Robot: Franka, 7 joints.
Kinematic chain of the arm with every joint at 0, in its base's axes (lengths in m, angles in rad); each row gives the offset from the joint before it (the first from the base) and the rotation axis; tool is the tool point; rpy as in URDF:
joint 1: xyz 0 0 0.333 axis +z
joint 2: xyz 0 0 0 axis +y
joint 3: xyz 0 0 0.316 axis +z
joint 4: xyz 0.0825 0 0 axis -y
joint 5: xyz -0.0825 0 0.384 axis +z
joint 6: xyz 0 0 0 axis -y
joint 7: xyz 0.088 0 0 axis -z
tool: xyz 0 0 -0.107 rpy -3.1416 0 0
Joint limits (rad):
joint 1: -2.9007..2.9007
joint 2: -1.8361..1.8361
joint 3: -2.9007..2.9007
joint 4: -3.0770..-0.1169
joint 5: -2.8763..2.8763
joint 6: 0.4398..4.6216
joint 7: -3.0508..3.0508
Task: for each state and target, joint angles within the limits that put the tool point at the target. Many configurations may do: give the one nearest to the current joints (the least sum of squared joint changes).
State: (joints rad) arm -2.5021 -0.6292 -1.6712 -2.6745 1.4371 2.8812 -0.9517
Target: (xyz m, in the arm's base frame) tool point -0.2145 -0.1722 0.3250
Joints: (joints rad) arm -1.8551 -1.0285 -1.1179 -3.0770 1.2831 2.2293 -0.9517
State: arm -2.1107 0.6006 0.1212 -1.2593 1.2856 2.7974 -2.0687
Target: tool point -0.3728 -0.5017 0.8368
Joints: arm -2.1783 0.2119 0.0640 -1.1273 1.2822 2.8553 -2.0687
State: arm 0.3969 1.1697 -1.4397 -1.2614 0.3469 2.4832 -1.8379
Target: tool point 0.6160 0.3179 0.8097
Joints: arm 1.1005 0.9059 -1.6243 -0.8447 0.3527 2.5875 -1.8379
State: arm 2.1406 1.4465 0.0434 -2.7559 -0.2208 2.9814 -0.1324
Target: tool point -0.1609 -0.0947 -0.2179
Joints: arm 2.2534 1.7406 0.3000 -2.2544 -0.2314 3.0273 -0.1324
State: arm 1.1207 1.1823 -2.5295 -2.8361 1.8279 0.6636 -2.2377
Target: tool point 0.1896 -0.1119 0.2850
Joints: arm 1.1403 1.1277 -2.0799 -3.0770 1.4725 0.7244 -2.2377
